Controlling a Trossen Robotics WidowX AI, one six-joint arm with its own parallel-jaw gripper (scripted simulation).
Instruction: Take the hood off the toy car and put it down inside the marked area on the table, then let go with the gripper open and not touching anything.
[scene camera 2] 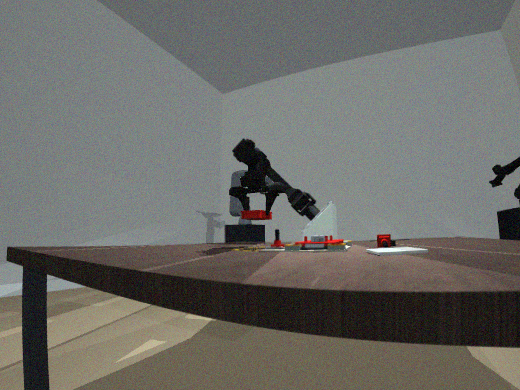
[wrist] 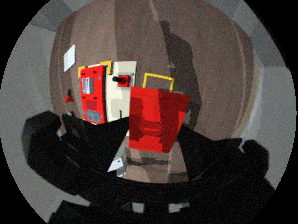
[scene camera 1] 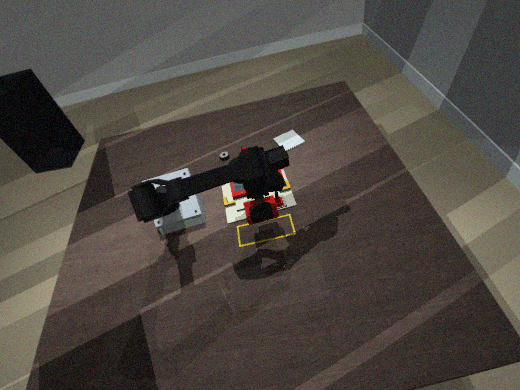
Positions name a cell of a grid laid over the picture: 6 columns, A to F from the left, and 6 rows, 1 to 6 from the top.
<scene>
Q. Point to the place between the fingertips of my gripper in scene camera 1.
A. D4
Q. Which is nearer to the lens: the toy car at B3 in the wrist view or the red hood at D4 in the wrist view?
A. The red hood.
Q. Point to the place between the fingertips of my gripper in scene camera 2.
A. C4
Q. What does my gripper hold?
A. A red hood.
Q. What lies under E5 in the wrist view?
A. My gripper.
</scene>
